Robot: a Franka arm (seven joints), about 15 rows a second.
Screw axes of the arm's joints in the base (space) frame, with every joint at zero. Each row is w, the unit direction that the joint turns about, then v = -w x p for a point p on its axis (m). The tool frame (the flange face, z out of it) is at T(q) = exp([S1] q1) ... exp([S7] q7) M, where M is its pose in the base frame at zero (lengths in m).
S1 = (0, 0, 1, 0.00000, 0.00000, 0.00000)
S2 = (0, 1, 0, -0.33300, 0.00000, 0.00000)
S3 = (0, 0, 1, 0.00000, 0.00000, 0.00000)
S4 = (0, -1, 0, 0.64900, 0.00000, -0.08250)
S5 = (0, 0, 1, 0.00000, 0.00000, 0.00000)
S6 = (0, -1, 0, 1.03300, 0.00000, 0.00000)
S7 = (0, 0, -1, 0.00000, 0.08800, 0.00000)
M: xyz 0.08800 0.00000 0.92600 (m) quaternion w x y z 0 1 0 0
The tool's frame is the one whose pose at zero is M.
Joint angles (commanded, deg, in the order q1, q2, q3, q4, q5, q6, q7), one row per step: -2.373, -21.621, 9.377, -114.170, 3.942, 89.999, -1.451; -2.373, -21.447, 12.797, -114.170, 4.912, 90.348, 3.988; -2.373, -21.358, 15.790, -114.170, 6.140, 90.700, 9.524; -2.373, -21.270, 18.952, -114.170, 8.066, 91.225, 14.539; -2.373, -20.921, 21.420, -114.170, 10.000, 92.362, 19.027; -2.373, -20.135, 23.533, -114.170, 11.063, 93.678, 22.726; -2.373, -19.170, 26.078, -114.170, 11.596, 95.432, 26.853; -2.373, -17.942, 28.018, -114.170, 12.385, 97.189, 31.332; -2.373, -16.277, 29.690, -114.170, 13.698, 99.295, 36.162; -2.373, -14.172, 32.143, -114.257, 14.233, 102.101, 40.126
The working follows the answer.
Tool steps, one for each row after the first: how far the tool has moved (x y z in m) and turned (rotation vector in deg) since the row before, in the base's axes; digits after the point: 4 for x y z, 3 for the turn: -0.0033, 0.0315, -0.0031, -0.511, 0.010, -2.304; -0.0048, 0.0280, -0.0027, -0.094, -0.002, -2.817; -0.0067, 0.0304, -0.0031, 0.592, 0.089, -2.196; -0.0040, 0.0244, -0.0036, 1.067, -0.086, -2.359; -0.0012, 0.0198, -0.0062, 0.522, 0.026, -1.871; -0.0018, 0.0225, -0.0075, 0.093, -0.289, -1.876; 0.0004, 0.0178, -0.0085, 0.623, 0.149, -2.842; 0.0028, 0.0164, -0.0105, 1.374, 0.626, -3.594; 0.0016, 0.0215, -0.0142, 0.858, 0.272, -1.981
Tool pose at each row, in the base's axes (x y z in m, rotation vector in deg; rounded; the steps above come from the unrounded poses): 0.4267, 0.0716, 0.6090, -179.168, -11.939, 4.429; 0.4233, 0.1031, 0.6060, 179.679, 8.329, -4.492; 0.4185, 0.1311, 0.6033, 179.806, 3.906, -4.496; 0.4118, 0.1615, 0.6002, -179.387, -0.482, 4.606; 0.4078, 0.1859, 0.5965, -178.238, 3.148, 4.421; 0.4066, 0.2057, 0.5904, -177.596, 6.019, 4.418; 0.4048, 0.2282, 0.5828, -177.338, 8.906, 3.915; 0.4052, 0.2459, 0.5744, -176.384, 13.236, 4.085; 0.4080, 0.2623, 0.5639, -174.463, 18.594, 5.017; 0.4096, 0.2838, 0.5496, -173.231, 21.484, 5.425

